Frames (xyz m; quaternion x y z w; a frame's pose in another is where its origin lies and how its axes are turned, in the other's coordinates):
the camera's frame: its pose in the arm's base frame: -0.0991 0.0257 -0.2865 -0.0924 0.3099 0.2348 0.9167
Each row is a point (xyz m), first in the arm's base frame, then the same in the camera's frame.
Working: the arm's base frame: its pose in the camera's frame: -0.1157 -0.0776 0.2705 0.0924 -0.3099 -0.2348 0.9167

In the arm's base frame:
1: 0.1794 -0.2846 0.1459
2: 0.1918 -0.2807 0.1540
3: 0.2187 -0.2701 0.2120
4: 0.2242 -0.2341 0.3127
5: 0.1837 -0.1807 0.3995
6: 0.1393 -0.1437 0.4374
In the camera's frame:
1: -0.1859 -0.4169 0.3904
2: -0.1808 -0.4198 0.4045
3: -0.1935 -0.4250 0.4679
4: -0.2378 -0.3987 0.5617
5: -0.2992 -0.3344 0.6259
6: -0.3396 -0.2814 0.6443

